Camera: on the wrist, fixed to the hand. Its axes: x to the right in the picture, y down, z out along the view.
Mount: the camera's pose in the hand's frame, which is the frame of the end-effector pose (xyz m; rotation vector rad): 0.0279 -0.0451 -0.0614 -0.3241 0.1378 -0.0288
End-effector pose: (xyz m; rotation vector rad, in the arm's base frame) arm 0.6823 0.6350 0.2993 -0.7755 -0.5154 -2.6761
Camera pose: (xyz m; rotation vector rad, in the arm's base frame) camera 0.6149 0.6441 0.2551 -0.6610 -0.0585 -2.8522
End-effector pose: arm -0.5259 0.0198 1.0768 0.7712 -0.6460 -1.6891
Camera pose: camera -0.5111 0.0015 0.9991 0.6585 -0.2571 -1.6955
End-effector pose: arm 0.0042 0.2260 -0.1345 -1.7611 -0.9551 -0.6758
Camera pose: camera -0.0200 0.1864 -0.0679 -1.9539 -0.8113 -1.0021
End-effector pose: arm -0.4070 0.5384 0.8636 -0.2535 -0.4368 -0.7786
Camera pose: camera -0.4046 0.4669 0.8253 -0.4931 -0.1826 -0.8885
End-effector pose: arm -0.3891 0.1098 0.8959 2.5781 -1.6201 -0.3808
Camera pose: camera -0.3229 0.1004 0.9418 2.3318 -1.3513 -0.4183
